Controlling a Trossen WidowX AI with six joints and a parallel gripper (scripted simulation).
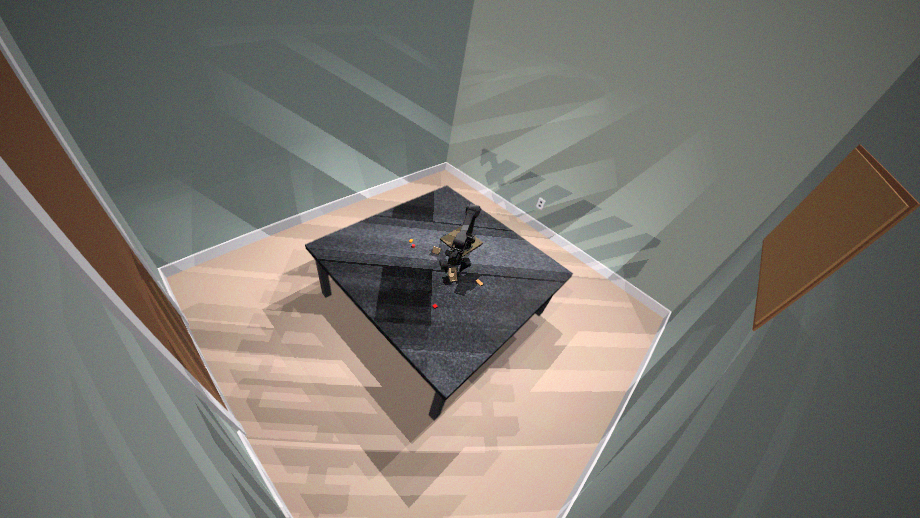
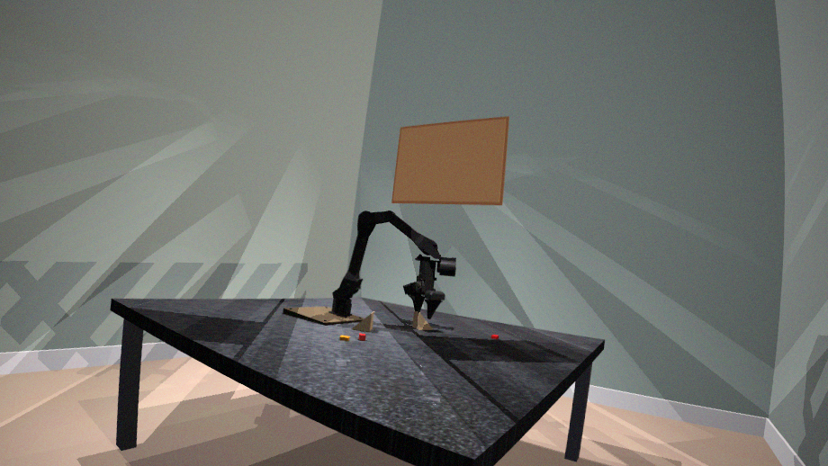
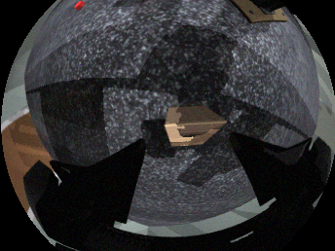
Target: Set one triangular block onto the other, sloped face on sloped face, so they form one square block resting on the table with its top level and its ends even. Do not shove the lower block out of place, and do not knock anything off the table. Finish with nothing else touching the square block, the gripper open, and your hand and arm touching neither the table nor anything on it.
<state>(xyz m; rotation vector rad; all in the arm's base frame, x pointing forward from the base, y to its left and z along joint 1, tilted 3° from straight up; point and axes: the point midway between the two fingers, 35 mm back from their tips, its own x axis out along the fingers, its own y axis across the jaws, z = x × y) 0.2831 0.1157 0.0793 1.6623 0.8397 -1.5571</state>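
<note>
The tan triangular block is 1 cm behind my gripper tip, 1 cm to the right of it and 3 cm below it. Also, from my gripper tip: red cube (35 cm to the right, 4 cm below); orange piece (2 cm behind, 40 cm to the right, 4 cm below).
</note>
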